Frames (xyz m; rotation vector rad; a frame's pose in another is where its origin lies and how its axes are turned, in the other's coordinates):
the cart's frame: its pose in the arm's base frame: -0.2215 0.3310 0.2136 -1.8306 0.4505 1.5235
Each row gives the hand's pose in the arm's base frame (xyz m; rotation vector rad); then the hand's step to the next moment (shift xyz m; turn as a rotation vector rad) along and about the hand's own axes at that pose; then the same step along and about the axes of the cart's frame.
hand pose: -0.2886 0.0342 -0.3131 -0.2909 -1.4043 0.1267
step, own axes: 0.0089 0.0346 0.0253 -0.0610 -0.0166 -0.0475
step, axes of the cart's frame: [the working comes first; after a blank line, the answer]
step, axes of the arm's base frame: -0.0205 0.0386 0.0024 0.0351 -0.0376 -0.0600

-0.0009 -0.0140 0.0415 0.0597 0.0204 -0.0477
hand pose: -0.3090 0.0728 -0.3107 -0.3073 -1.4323 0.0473
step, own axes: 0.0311 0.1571 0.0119 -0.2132 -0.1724 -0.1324
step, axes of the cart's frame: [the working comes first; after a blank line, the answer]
step, axes of the arm's base frame: 0.0166 0.1596 -0.0059 0.0726 -0.2353 -0.1791

0.0364 -0.1198 0.1005 0.1495 0.1674 -0.2058
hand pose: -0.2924 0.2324 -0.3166 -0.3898 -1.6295 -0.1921
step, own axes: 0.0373 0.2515 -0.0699 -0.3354 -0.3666 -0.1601
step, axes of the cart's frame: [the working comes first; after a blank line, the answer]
step, axes of the arm's base frame: 0.1541 0.2133 0.0171 0.0349 -0.4415 -0.2764

0.0574 -0.2544 0.0392 0.1986 0.3635 -0.3177
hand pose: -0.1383 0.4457 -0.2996 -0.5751 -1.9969 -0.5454
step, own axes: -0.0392 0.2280 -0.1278 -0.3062 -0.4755 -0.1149
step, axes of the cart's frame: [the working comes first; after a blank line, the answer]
step, axes of the arm's base frame: 0.2393 0.0980 0.0545 -0.0734 -0.4958 -0.2861

0.0235 -0.2416 -0.1045 0.1721 0.4753 -0.2784
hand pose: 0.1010 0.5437 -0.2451 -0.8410 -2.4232 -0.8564
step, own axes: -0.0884 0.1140 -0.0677 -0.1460 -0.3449 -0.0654
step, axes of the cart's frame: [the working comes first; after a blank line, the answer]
step, axes of the arm's base frame: 0.1526 -0.0094 0.0449 -0.1116 -0.3173 -0.1772

-0.0068 -0.1072 -0.1177 0.0885 0.3451 -0.1327
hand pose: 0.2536 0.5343 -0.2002 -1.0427 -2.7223 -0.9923
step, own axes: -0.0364 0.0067 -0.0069 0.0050 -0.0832 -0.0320
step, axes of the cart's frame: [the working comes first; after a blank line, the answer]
step, axes of the arm's base frame: 0.0310 -0.0213 -0.0008 -0.0605 -0.0629 -0.0189

0.0049 -0.0054 -0.0369 -0.0074 0.0890 0.0000
